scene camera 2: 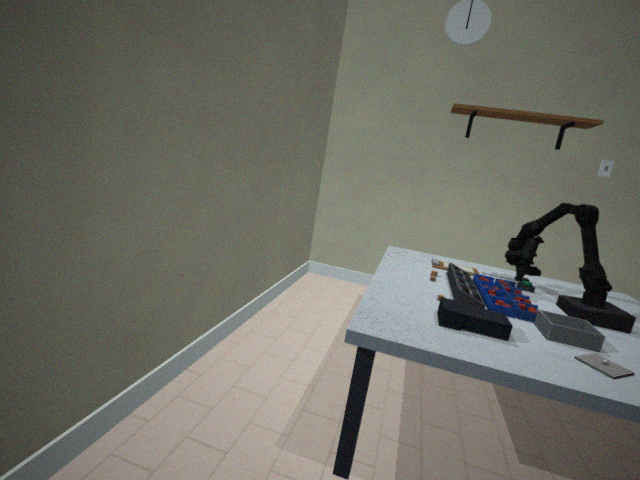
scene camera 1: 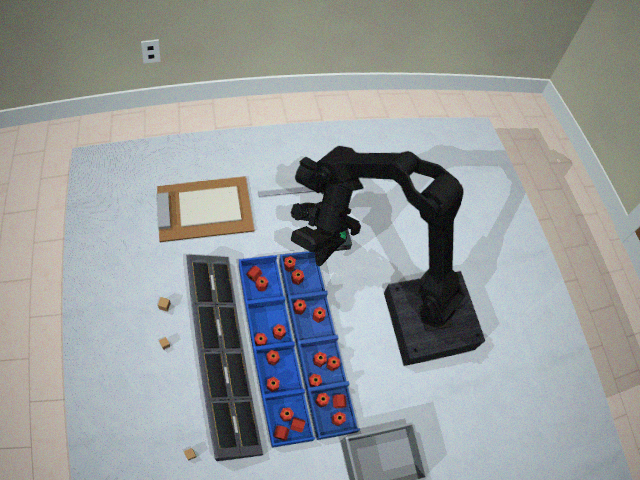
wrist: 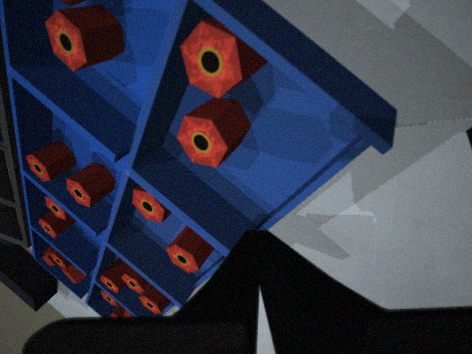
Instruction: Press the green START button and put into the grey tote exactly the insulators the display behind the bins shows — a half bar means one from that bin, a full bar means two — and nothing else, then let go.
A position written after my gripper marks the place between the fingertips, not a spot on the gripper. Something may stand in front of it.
Observation:
My gripper (scene camera 1: pixel 318 265) is shut and holds nothing. I also see a display panel (scene camera 1: pixel 240 452), a grey tote (scene camera 1: pixel 399 445), a brown clipboard with cream pad (scene camera 1: pixel 217 207) and a black label printer (scene camera 2: pixel 452 314).
My gripper shows as well in scene camera 2 (scene camera 2: pixel 517 279) and in the wrist view (wrist: pixel 256 241). The grey tote is seen too in scene camera 2 (scene camera 2: pixel 555 327). The black label printer shows as well in the wrist view (wrist: pixel 35 285).

